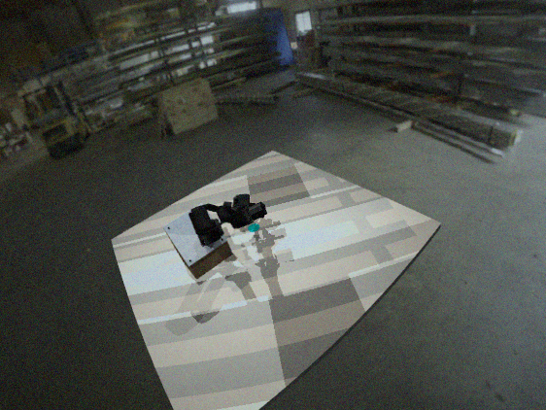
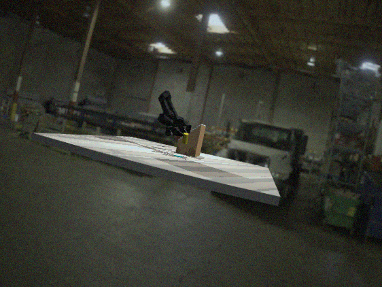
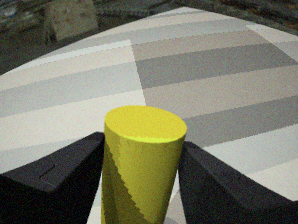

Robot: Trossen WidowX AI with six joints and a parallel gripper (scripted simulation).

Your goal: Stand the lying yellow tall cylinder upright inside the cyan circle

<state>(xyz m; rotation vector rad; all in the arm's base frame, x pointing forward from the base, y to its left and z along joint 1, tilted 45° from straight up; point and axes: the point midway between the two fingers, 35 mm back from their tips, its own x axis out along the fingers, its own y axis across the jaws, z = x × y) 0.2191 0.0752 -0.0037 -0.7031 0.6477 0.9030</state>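
The cyan circle lies 2 cm to the right of my gripper tip and 14 cm below it. Round my gripper tip: yellow tall cylinder 1 cm behind, 2 cm below.
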